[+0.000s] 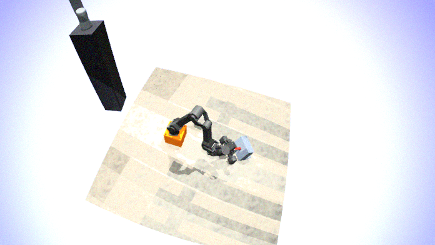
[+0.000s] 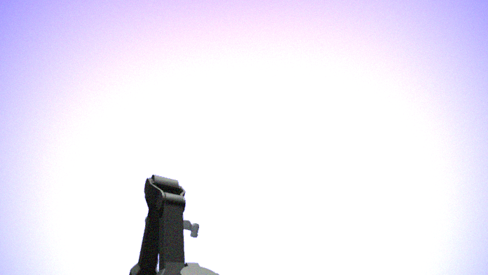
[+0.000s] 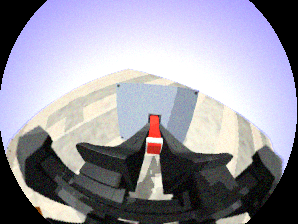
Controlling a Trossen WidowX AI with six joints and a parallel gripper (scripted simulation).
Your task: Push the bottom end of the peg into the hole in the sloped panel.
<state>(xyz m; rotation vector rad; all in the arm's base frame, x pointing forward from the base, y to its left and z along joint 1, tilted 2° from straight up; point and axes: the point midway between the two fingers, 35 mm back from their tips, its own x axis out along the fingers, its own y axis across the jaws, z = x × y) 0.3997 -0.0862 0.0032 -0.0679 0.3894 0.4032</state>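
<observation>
The sloped panel lies 40 mm ahead of my gripper tip, 20 mm to the left of it and 20 mm below it. From my gripper tip the other things lie so: red peg 10 mm behind, 10 mm to the right, 10 mm above.
</observation>
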